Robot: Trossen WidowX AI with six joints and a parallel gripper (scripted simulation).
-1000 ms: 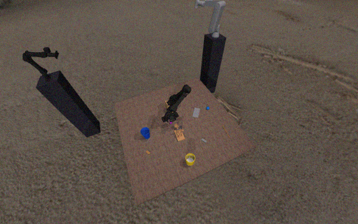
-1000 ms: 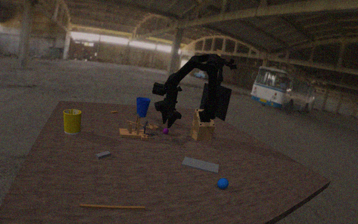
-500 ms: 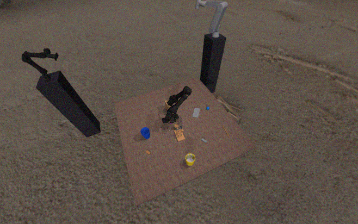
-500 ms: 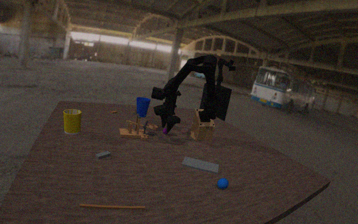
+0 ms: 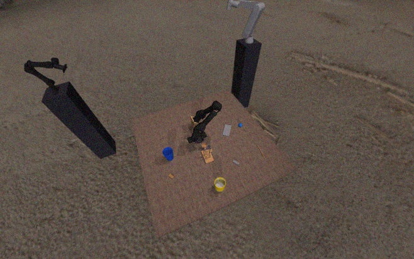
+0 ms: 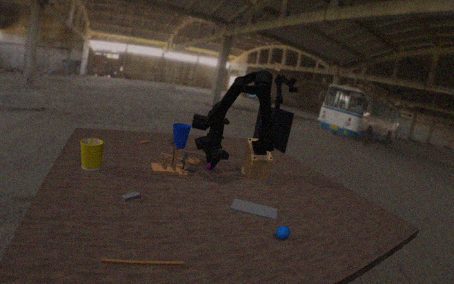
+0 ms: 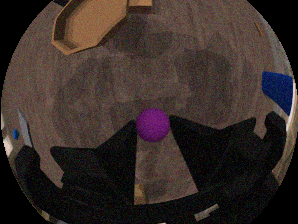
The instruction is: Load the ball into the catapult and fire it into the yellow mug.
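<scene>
Right now the catapult is 150 mm ahead of my gripper tip, 50 mm to the left of it and 40 mm above it. Also, from my gripper tip: small purple ball 10 mm above; grey slab 350 mm to the left, 10 mm below, 10 mm behind; blue cup 310 mm to the right, 50 mm ahead, 20 mm above.
</scene>
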